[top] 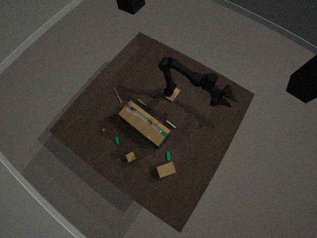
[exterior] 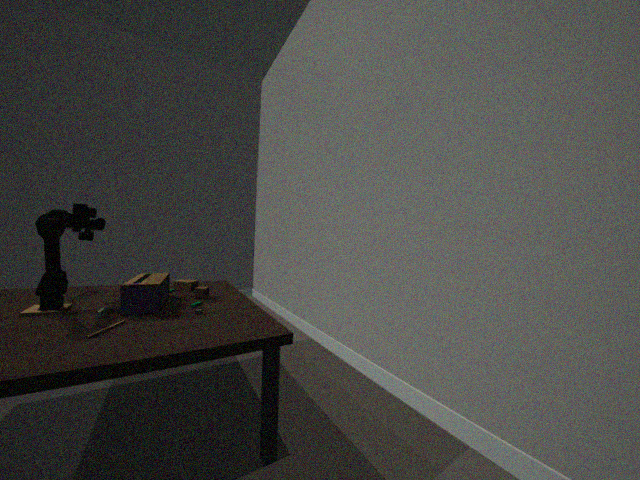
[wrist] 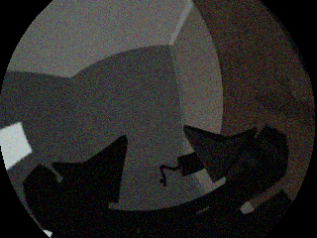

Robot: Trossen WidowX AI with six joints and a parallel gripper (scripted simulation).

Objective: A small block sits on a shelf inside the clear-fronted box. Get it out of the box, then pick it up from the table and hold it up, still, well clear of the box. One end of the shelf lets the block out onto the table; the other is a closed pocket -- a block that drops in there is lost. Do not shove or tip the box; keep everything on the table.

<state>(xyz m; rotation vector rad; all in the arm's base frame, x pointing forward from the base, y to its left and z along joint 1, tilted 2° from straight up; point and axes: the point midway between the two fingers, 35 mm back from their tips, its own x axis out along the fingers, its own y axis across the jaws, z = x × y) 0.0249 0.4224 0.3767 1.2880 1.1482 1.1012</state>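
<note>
The box is 28 cm ahead of my gripper tip, 44 cm to the right of it and 34 cm below it. The rest, counted from my gripper tip: grey piece 53 cm ahead, 70 cm to the right, 39 cm below; then yellow block 30 cm ahead, 42 cm to the right, 31 cm below; then thin stick 22 cm ahead, 80 cm to the right, 40 cm below.
</note>
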